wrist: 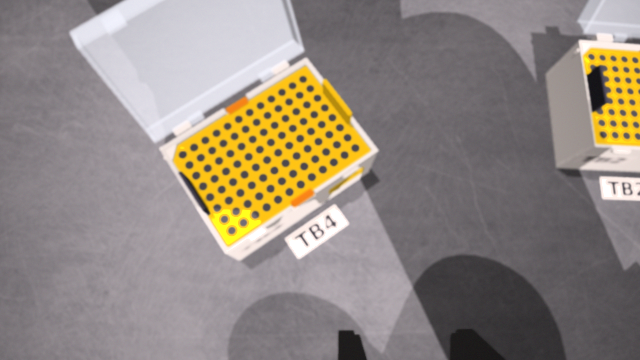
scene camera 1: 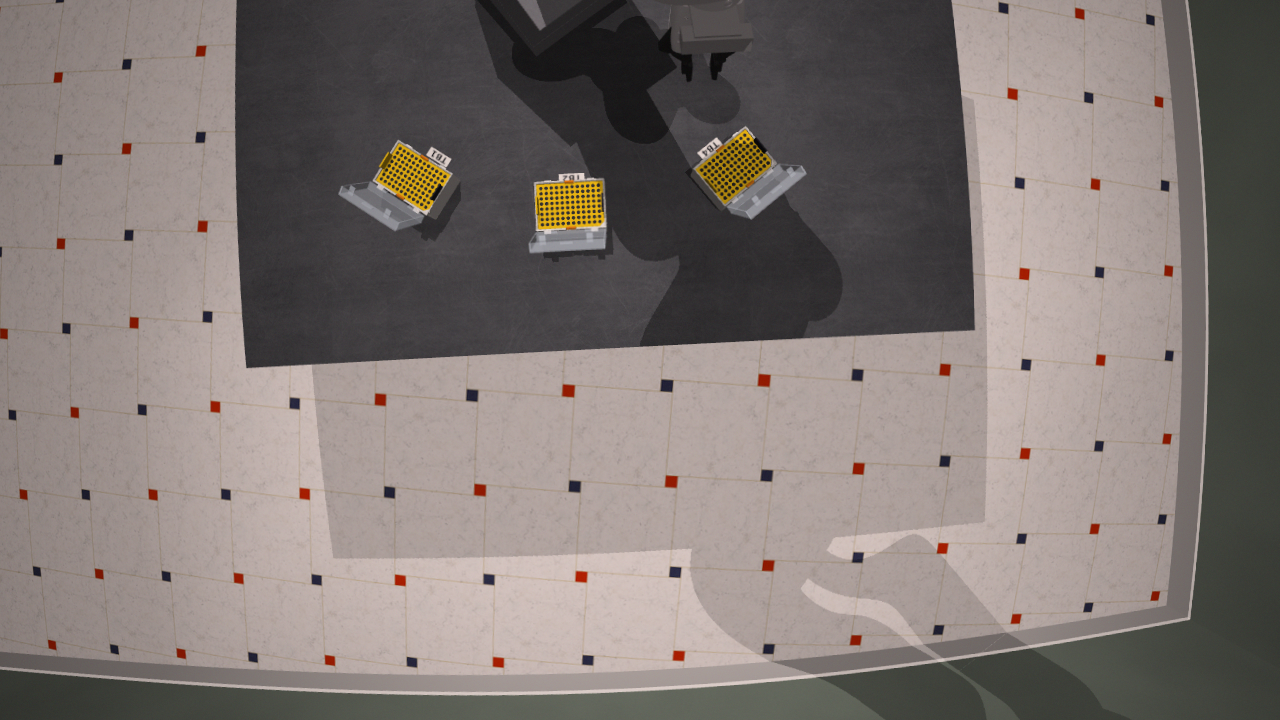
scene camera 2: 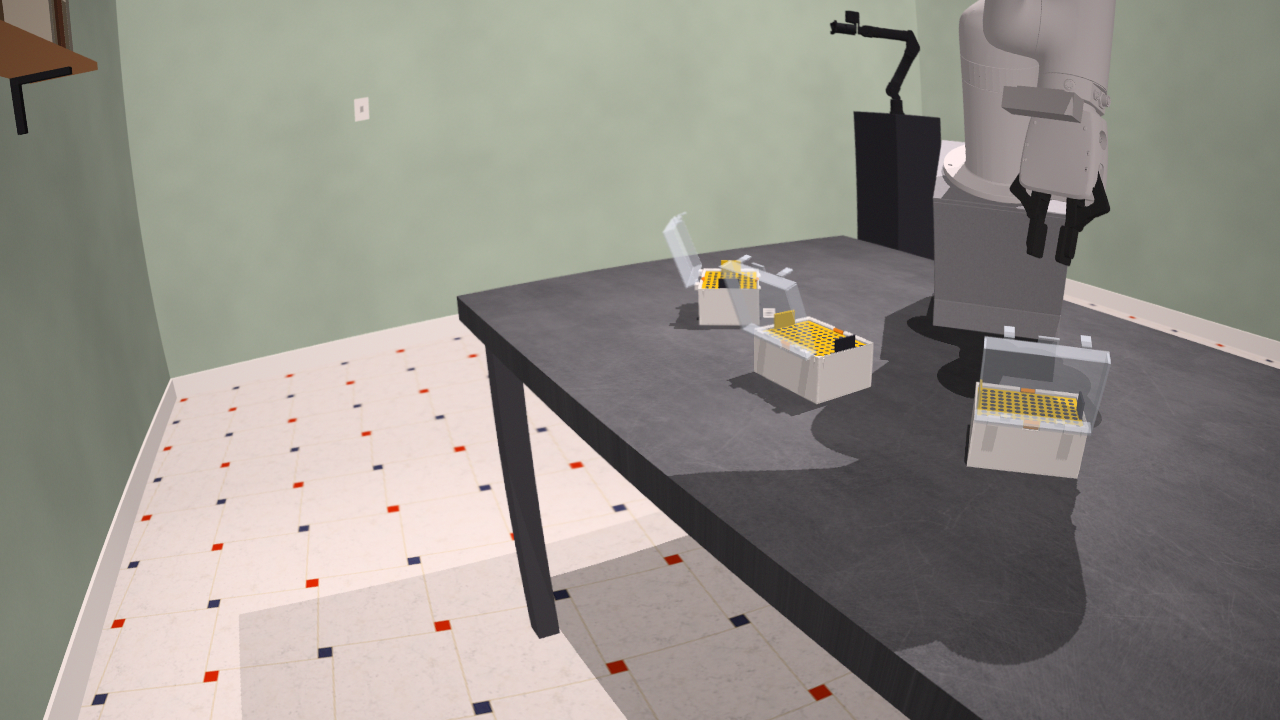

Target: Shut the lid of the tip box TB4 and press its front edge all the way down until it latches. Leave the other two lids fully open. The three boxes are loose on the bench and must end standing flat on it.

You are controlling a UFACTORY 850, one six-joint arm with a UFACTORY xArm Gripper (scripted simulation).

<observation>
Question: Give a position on a clear lid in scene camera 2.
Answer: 1044, 386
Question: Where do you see a clear lid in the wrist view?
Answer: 167, 70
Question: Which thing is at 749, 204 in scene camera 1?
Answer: A clear lid.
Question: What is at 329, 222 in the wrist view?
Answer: A label.
</observation>
